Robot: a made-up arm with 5 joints.
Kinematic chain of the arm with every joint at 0, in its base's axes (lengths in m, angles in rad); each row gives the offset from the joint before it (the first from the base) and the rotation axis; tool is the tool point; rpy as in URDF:
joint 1: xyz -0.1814 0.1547 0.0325 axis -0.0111 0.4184 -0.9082
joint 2: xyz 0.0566 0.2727 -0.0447 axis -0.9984 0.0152 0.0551
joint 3: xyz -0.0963 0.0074 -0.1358 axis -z
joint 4: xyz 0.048 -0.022 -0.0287 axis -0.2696 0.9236 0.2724
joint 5: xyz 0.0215 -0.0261 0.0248 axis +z
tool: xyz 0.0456 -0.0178 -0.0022 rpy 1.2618 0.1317 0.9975
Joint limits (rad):
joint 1: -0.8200..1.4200
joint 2: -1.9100..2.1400
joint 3: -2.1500..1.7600
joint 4: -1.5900..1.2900
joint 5: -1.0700..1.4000
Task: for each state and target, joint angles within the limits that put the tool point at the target. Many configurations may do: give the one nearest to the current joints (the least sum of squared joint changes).
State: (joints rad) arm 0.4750 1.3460 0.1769 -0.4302 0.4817
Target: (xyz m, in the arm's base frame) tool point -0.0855 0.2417 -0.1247
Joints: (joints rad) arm 0.6924 0.5668 0.2921 0.0417 0.5262
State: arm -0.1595 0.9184 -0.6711 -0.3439 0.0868
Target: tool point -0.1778 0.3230 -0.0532
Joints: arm -0.5583 0.7620 -0.2374 -0.6257 -0.0783
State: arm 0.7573 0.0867 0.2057 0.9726 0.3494
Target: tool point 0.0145 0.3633 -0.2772
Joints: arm 0.9190 -0.3653 -0.0130 1.1500 0.4126
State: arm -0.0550 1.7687 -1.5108 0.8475 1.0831
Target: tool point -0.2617 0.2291 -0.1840
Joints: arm -0.5552 1.2569 -2.0198 0.8595 0.9577
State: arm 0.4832 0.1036 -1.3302 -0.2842 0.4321
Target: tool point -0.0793 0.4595 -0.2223
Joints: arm 0.5288 0.3816 -1.5222 0.2966 0.4242
